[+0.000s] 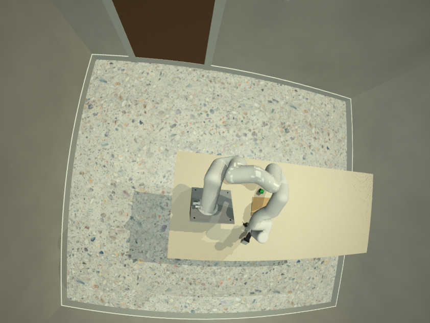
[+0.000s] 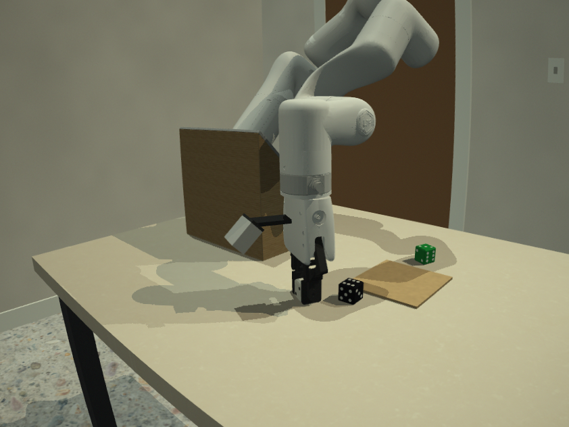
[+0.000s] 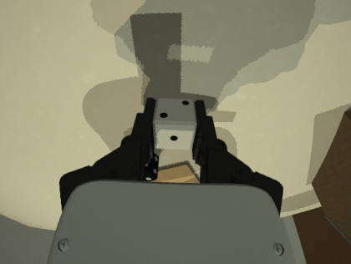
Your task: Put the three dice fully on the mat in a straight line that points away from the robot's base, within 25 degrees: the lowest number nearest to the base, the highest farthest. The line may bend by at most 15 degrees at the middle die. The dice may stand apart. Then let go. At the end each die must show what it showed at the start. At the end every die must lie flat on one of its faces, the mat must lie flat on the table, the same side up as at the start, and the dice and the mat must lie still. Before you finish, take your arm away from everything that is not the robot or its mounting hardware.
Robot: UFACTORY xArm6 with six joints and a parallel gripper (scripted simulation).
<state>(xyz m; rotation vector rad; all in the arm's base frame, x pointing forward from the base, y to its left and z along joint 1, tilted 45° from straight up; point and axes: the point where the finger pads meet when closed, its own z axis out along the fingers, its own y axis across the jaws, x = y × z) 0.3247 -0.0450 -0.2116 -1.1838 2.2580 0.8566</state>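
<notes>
Now: the white die 1 cm below my hand. From my hand the other things lie so: black die: 6 cm ahead, 3 cm to the left, 1 cm below; green die: 25 cm to the left, 10 cm ahead, 1 cm below; brown mat: 14 cm to the left, 10 cm ahead, 2 cm below.
</notes>
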